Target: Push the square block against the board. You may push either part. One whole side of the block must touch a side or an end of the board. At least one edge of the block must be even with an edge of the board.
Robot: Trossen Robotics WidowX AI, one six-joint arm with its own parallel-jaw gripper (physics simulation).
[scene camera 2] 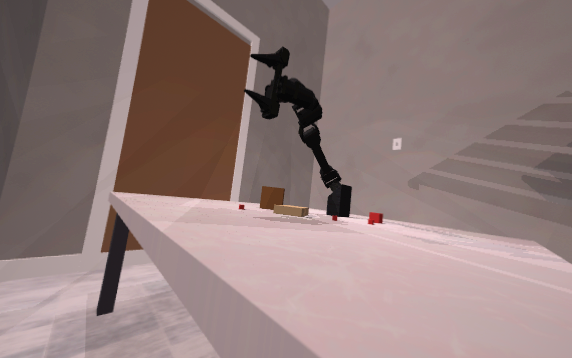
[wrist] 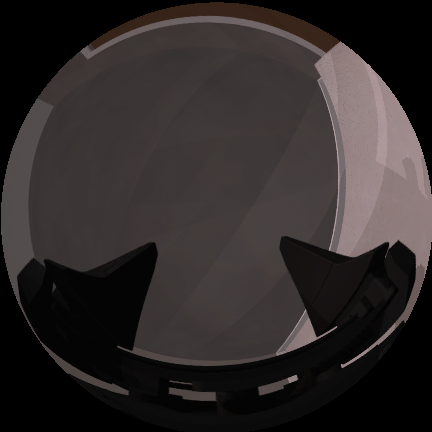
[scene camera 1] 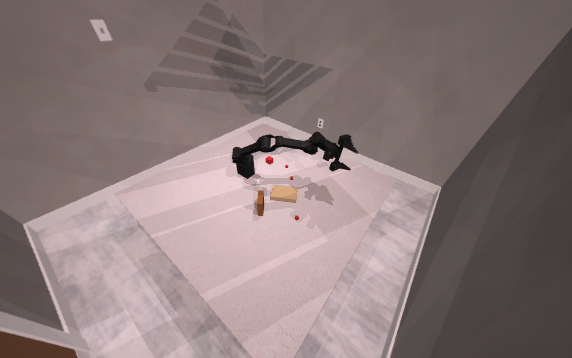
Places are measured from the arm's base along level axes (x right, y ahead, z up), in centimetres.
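Pixels of known places: gripper, fingertip midpoint: (scene camera 2: 247, 72) (wrist: 218, 246) (scene camera 1: 353, 161); arm's base, origin of the base link: (scene camera 2: 339, 192) (scene camera 1: 244, 159).
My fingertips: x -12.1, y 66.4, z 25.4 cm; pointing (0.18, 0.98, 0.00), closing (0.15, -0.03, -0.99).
For each thing: its middle in the pictures, then the offset to it from my fingertips. Level surfaces: height alone.
- brown square-faced block, body centre: (scene camera 2: 272, 198) (scene camera 1: 260, 203) dx +27.6, dy -35.5, dz -32.4 cm
- pale tan board, body centre: (scene camera 2: 292, 210) (scene camera 1: 284, 193) dx +10.1, dy -32.2, dz -36.1 cm
- large red cube, body centre: (scene camera 2: 375, 217) (scene camera 1: 269, 160) dx -8.8, dy -62.9, dz -35.5 cm
- table, its level: dz -37.5 cm
A brown square-faced block (scene camera 1: 260, 203) (scene camera 2: 271, 197) stands upright on the table. A pale tan board (scene camera 1: 284, 194) (scene camera 2: 290, 210) lies flat beside it. In scene camera 1 a narrow gap shows between them, and the block is to the left of the board. In scene camera 2 the board overlaps the block's lower right corner. My gripper (scene camera 1: 353, 160) (scene camera 2: 248, 73) (wrist: 218, 246) is open and empty, high above the table and well away from both parts. Neither part shows in the wrist view.
A large red cube (scene camera 1: 269, 160) (scene camera 2: 376, 217) lies near the arm's base (scene camera 1: 245, 167) (scene camera 2: 339, 200). Small red cubes lie around the board, one (scene camera 1: 297, 218) (scene camera 2: 241, 206) apart from the others. The table (scene camera 1: 260, 265) (scene camera 2: 320, 280) (wrist: 365, 125) stands between walls.
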